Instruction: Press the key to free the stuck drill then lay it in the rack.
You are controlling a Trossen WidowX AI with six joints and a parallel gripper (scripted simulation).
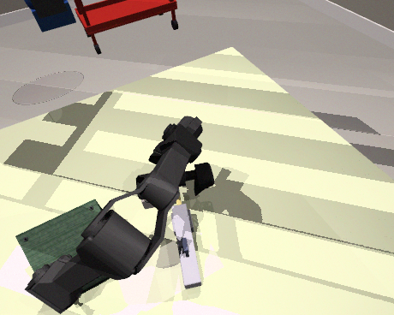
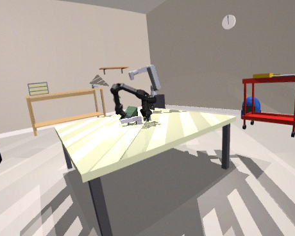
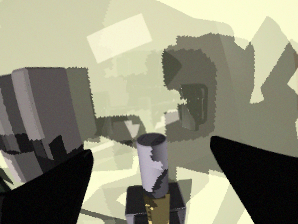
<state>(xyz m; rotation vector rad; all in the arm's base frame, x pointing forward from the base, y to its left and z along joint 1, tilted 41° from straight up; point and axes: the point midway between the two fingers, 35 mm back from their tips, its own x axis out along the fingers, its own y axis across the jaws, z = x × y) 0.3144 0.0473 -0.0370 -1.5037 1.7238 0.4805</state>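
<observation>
The drill lies 1 cm behind my gripper tip, 4 cm to the right of it and 3 cm above it. The rest, counted from my gripper tip: long grey block: 4 cm behind, 13 cm to the right, 2 cm above; then dark key: 5 cm behind, 15 cm to the right, 4 cm above.
</observation>
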